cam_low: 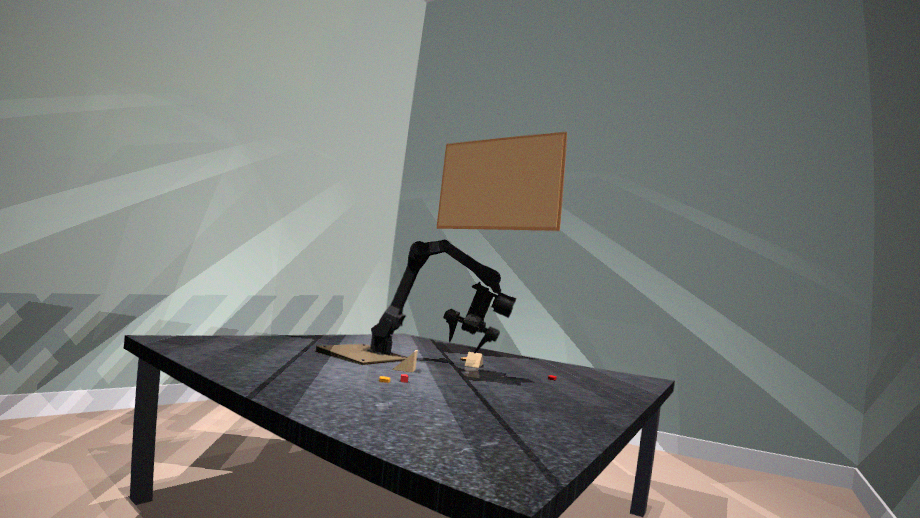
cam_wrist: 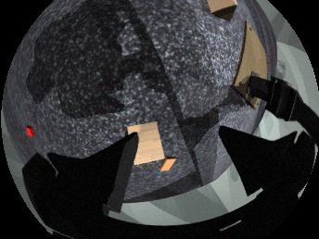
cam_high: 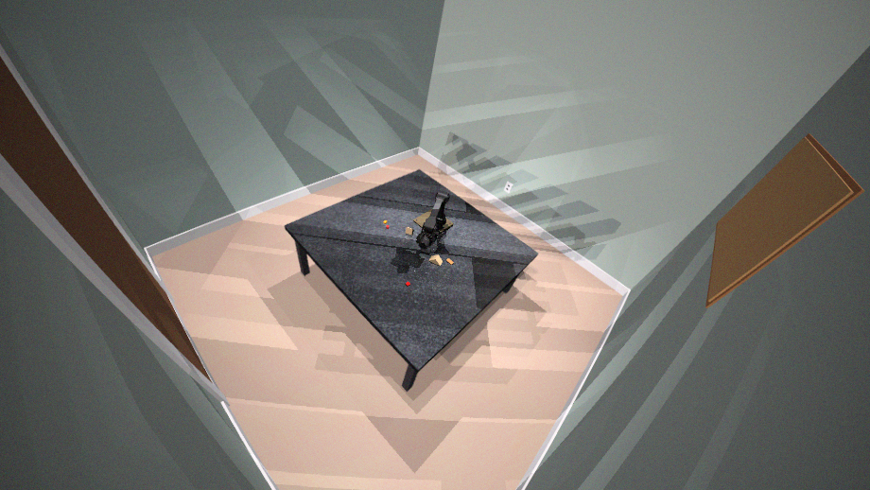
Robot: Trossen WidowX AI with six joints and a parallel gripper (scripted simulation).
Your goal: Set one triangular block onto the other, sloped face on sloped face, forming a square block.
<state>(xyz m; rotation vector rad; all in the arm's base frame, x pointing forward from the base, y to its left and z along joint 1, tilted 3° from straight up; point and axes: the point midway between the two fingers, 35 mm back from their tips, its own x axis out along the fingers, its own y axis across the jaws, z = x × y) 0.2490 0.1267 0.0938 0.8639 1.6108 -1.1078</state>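
Right now my gripper tip is 70 mm to the right of the tan triangular block, 40 mm above it and 10 mm short of it. Also, from my gripper tip: red cube: 360 mm to the right, 50 mm below, 50 mm ahead; orange piece: 410 mm to the right, 60 mm below, 20 mm ahead.
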